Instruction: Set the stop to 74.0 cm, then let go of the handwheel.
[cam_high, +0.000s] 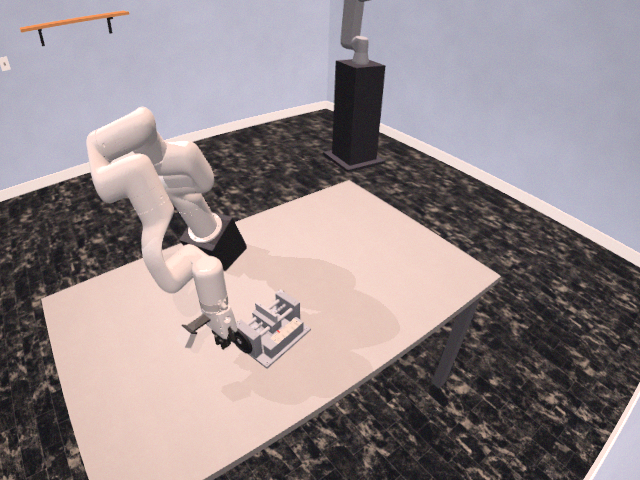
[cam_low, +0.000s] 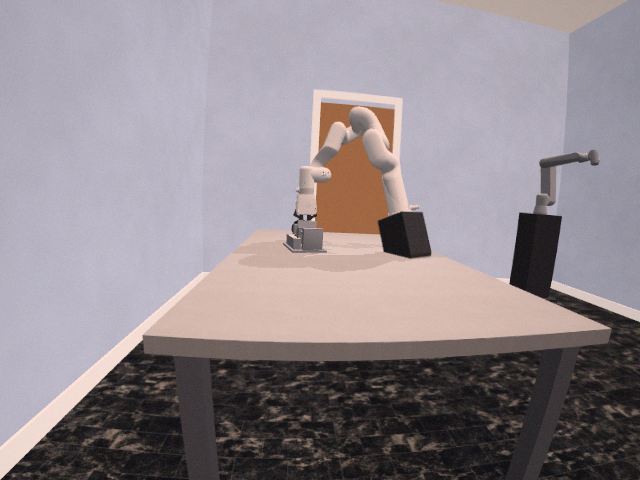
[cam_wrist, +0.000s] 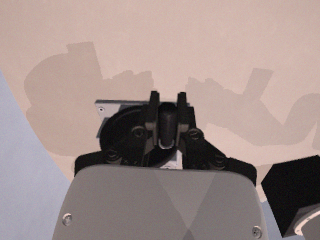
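The black handwheel lies 3 cm to the left of my hand. Round my hand: handwheel knob 1 cm to the left; sliding stop block 15 cm to the left, 1 cm behind.
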